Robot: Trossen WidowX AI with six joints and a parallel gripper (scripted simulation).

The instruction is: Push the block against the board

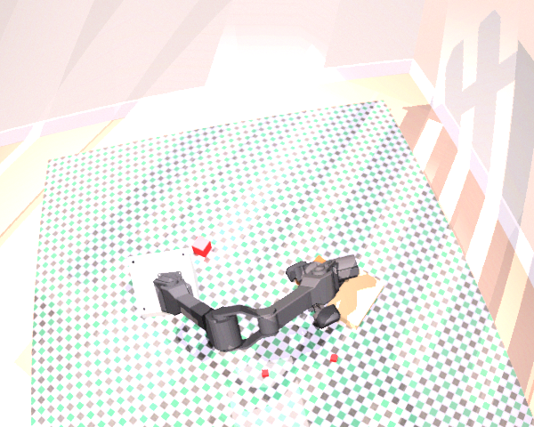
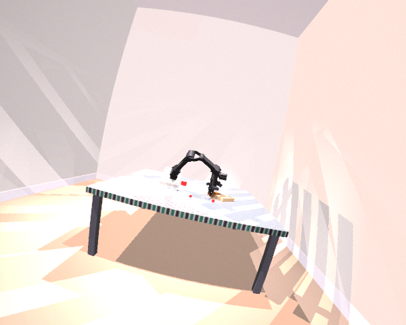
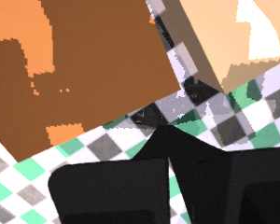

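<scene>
Now: the orange square block 4 cm ahead of my gripper tip, 7 cm to the left of it and 1 cm above it. The rest, counted from my gripper tip: red cube: 28 cm behind, 23 cm to the left, 1 cm above; then pale tan board: 12 cm ahead, 1 cm above.
</scene>
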